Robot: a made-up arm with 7 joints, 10 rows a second.
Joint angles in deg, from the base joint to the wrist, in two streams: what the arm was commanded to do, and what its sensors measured. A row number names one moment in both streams.
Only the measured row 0 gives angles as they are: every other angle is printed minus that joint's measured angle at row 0.
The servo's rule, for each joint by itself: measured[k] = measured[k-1] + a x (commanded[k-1-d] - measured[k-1]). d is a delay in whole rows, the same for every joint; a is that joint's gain. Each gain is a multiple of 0.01, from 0.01 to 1. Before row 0 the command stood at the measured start. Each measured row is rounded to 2 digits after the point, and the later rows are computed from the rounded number. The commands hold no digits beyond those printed.
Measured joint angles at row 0:
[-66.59, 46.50, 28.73, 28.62, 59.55, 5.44, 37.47]
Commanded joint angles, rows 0 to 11:
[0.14, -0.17, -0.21, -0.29, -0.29, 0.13, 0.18]
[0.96, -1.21, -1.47, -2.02, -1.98, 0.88, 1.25]
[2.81, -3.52, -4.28, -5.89, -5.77, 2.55, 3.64]
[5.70, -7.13, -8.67, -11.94, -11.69, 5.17, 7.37]
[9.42, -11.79, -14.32, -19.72, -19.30, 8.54, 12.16]
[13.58, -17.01, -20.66, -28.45, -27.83, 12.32, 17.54]
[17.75, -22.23, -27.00, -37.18, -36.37, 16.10, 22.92]
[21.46, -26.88, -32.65, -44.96, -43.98, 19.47, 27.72]
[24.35, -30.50, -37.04, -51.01, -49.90, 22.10, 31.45]
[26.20, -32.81, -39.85, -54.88, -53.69, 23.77, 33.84]
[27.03, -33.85, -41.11, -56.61, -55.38, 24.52, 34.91]
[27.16, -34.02, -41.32, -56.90, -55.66, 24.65, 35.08]
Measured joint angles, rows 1 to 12:
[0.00, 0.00, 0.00, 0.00, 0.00, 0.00, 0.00]
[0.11, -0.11, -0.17, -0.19, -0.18, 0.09, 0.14]
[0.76, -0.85, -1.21, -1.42, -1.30, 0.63, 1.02]
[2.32, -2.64, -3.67, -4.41, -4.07, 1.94, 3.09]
[4.89, -5.65, -7.67, -9.46, -8.79, 4.14, 6.47]
[8.33, -9.76, -12.99, -16.33, -15.31, 7.13, 10.97]
[12.32, -14.62, -19.13, -24.45, -23.07, 10.66, 16.16]
[16.45, -19.72, -25.43, -32.98, -31.32, 14.36, 21.50]
[20.26, -24.52, -31.21, -41.01, -39.17, 17.83, 26.41]
[23.37, -28.53, -35.87, -47.71, -45.82, 20.73, 30.39]
[25.52, -31.40, -39.05, -52.51, -50.70, 22.80, 33.12]
[26.67, -33.04, -40.70, -55.26, -53.60, 23.97, 34.53]
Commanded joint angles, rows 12 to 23:
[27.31, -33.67, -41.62, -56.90, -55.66, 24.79, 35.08]
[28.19, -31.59, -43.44, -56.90, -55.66, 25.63, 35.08]
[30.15, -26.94, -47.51, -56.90, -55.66, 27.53, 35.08]
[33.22, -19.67, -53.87, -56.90, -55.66, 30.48, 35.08]
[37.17, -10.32, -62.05, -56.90, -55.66, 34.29, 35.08]
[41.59, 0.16, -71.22, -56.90, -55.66, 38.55, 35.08]
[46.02, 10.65, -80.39, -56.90, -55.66, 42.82, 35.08]
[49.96, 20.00, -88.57, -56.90, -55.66, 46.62, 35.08]
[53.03, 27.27, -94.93, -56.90, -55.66, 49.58, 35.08]
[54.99, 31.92, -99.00, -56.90, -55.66, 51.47, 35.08]
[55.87, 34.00, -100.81, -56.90, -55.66, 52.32, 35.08]
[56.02, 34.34, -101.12, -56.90, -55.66, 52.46, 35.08]
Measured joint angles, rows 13 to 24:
[27.04, -33.70, -41.20, -56.36, -54.88, 24.43, 34.96]
[27.25, -33.68, -41.54, -56.72, -55.36, 24.67, 35.05]
[27.96, -32.28, -43.06, -56.84, -55.55, 25.32, 35.07]
[29.62, -28.70, -46.62, -56.88, -55.62, 26.82, 35.08]
[32.36, -22.65, -52.42, -56.89, -55.64, 29.31, 35.08]
[36.02, -14.39, -60.12, -56.90, -55.65, 32.70, 35.08]
[40.25, -4.64, -69.00, -56.90, -55.66, 36.68, 35.08]
[44.64, 5.60, -78.11, -56.90, -55.66, 40.86, 35.08]
[48.68, 15.25, -86.48, -56.90, -55.66, 44.78, 35.08]
[51.99, 23.30, -93.24, -56.90, -55.66, 48.04, 35.08]
[54.27, 29.08, -97.85, -56.90, -55.66, 50.37, 35.08]
[55.49, 32.38, -100.22, -56.90, -55.66, 51.70, 35.08]

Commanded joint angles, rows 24 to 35:
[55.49, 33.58, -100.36, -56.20, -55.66, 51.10, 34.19]
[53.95, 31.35, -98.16, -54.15, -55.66, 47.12, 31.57]
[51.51, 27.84, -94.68, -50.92, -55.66, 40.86, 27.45]
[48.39, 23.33, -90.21, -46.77, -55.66, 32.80, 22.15]
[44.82, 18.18, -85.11, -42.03, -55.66, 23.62, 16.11]
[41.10, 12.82, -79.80, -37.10, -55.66, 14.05, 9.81]
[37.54, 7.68, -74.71, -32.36, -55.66, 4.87, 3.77]
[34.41, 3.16, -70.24, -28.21, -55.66, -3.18, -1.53]
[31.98, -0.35, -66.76, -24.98, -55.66, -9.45, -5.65]
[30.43, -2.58, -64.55, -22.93, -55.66, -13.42, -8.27]
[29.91, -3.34, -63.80, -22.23, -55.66, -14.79, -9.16]
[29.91, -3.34, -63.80, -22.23, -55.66, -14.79, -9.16]
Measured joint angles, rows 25 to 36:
[55.89, 33.69, -100.94, -56.90, -55.66, 52.22, 35.08]
[55.59, 33.62, -100.48, -56.43, -55.66, 51.46, 34.38]
[54.34, 32.10, -98.62, -54.90, -55.66, 48.51, 32.16]
[52.19, 29.25, -95.47, -52.23, -55.66, 43.31, 28.44]
[49.30, 25.28, -91.26, -48.57, -55.66, 36.16, 23.47]
[45.90, 20.52, -86.34, -44.19, -55.66, 27.63, 17.66]
[42.25, 15.36, -81.11, -39.44, -55.66, 18.40, 11.46]
[38.67, 10.21, -75.99, -34.70, -55.66, 9.20, 5.38]
[35.43, 5.49, -71.39, -30.35, -55.66, 0.78, -0.08]
[32.81, 1.58, -67.69, -26.75, -55.66, -6.18, -4.48]
[31.00, -1.21, -65.18, -24.19, -55.66, -11.10, -7.47]
[30.17, -2.64, -64.08, -22.88, -55.66, -13.61, -8.81]

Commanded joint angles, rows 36 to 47:
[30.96, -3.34, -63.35, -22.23, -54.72, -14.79, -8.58]
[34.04, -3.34, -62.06, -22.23, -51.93, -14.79, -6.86]
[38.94, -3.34, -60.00, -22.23, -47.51, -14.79, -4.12]
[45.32, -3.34, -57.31, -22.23, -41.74, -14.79, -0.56]
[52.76, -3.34, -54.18, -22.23, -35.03, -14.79, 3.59]
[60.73, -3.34, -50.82, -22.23, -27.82, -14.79, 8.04]
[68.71, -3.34, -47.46, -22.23, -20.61, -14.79, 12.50]
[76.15, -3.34, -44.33, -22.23, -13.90, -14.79, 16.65]
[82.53, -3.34, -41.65, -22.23, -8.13, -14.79, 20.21]
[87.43, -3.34, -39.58, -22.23, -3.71, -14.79, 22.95]
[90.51, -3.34, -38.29, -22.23, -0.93, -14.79, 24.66]
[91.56, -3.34, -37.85, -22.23, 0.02, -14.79, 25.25]
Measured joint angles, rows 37 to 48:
[29.97, -3.11, -63.86, -22.44, -55.66, -14.41, -9.09]
[30.72, -3.26, -63.45, -22.30, -55.08, -14.67, -8.69]
[33.24, -3.31, -62.34, -22.25, -53.13, -14.75, -7.24]
[37.57, -3.33, -60.47, -22.24, -49.65, -14.78, -4.78]
[43.46, -3.34, -57.94, -22.23, -44.75, -14.79, -1.45]
[50.53, -3.34, -54.93, -22.23, -38.72, -14.79, 2.53]
[58.28, -3.34, -51.64, -22.23, -31.96, -14.79, 6.88]
[66.21, -3.34, -48.30, -22.23, -24.92, -14.79, 11.32]
[73.76, -3.34, -45.12, -22.23, -18.09, -14.79, 15.53]
[80.43, -3.34, -42.34, -22.23, -11.91, -14.79, 19.23]
[85.75, -3.34, -40.13, -22.23, -6.83, -14.79, 22.17]
[89.37, -3.34, -38.66, -22.23, -3.17, -14.79, 24.14]

